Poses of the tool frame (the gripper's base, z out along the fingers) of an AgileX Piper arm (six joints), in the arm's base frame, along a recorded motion.
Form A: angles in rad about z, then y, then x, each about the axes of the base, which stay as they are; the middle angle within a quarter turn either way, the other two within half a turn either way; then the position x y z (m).
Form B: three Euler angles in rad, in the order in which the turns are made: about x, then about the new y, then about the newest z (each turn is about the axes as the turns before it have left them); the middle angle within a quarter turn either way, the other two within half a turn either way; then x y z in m. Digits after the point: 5 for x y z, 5 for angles.
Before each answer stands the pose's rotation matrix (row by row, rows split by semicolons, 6 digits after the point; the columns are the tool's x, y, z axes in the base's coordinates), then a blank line. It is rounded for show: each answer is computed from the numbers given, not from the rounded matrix.
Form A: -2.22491 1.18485 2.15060 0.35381 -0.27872 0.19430
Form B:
-0.229045 0.298735 0.926443; -0.036800 0.948406 -0.314915; -0.972720 -0.106223 -0.206234

2.15060 1.18485 -2.22491 0.35381 -0.27872 0.19430
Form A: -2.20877 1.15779 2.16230 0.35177 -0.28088 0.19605
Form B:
-0.239040 0.322418 0.915918; -0.004885 0.942853 -0.333174; -0.970997 -0.084116 -0.223805

2.16230 1.15779 -2.20877 0.35177 -0.28088 0.19605
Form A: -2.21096 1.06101 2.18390 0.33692 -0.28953 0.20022
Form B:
-0.291490 0.391368 0.872849; 0.035061 0.916232 -0.399111; -0.955931 -0.085734 -0.280794

2.18390 1.06101 -2.21096 0.33692 -0.28953 0.20022
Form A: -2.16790 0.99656 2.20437 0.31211 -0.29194 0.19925
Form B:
-0.305411 0.449204 0.839607; 0.109140 0.892439 -0.437769; -0.945945 -0.042064 -0.321586

2.20437 0.99656 -2.16790 0.31211 -0.29194 0.19925
